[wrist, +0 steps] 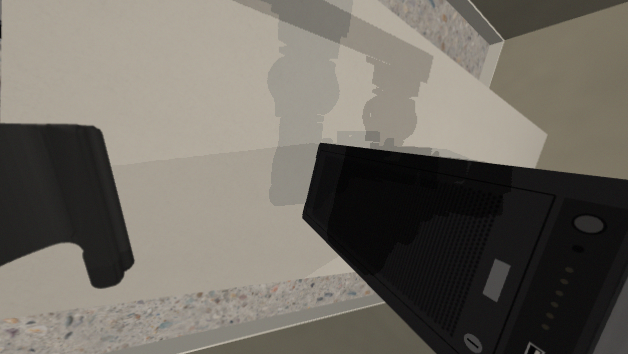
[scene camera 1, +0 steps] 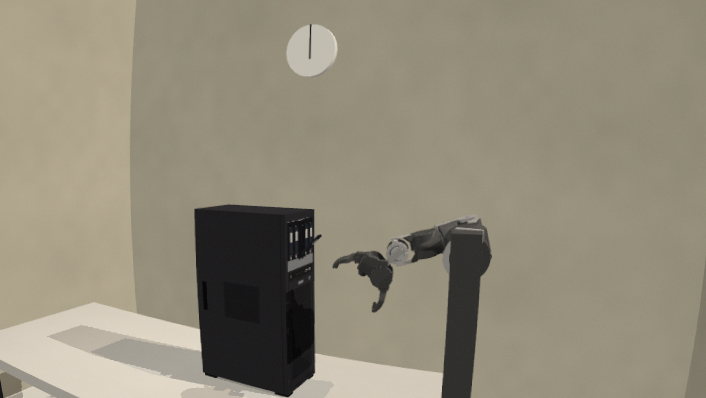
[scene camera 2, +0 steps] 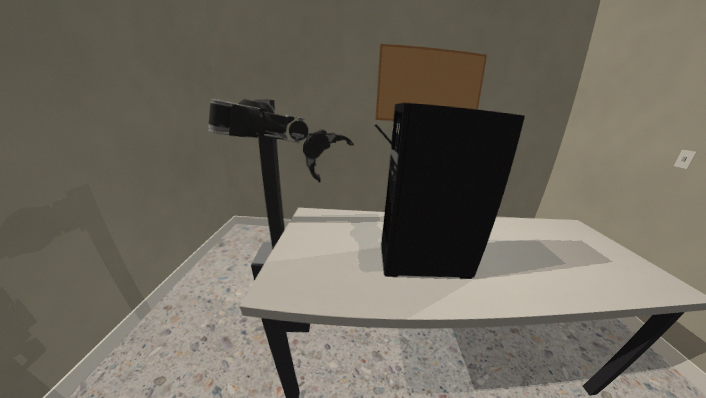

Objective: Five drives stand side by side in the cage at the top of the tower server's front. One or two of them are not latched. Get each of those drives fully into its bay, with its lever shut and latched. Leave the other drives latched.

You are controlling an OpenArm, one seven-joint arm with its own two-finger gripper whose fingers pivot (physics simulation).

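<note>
The black tower server (scene camera 1: 240, 250) (scene camera 2: 450, 190) (wrist: 400, 220) stands upright. In the scene camera 1 view its drives (scene camera 1: 296, 242) stand side by side at the top of the front. One dark lever (scene camera 1: 315, 241) (scene camera 2: 384, 134) sticks out from about the middle of the row, tilted up and outward. Whether its drive sits fully in its bay is too small to tell. The other levers look flat, but are small. My gripper (scene camera 1: 355, 288) (scene camera 2: 335, 162) is open and empty, in front of the tower and apart from the lever. In the wrist view one finger shows at left; the drives do not show.
The tower stands on a white table (scene camera 1: 125, 375) (scene camera 2: 325, 295) (wrist: 200, 90). The arm's dark post (scene camera 1: 462, 310) (scene camera 2: 271, 190) rises beyond the table's edge, on the tower's front side. A cork board (scene camera 2: 432, 80) and a clock (scene camera 1: 312, 50) hang on the walls.
</note>
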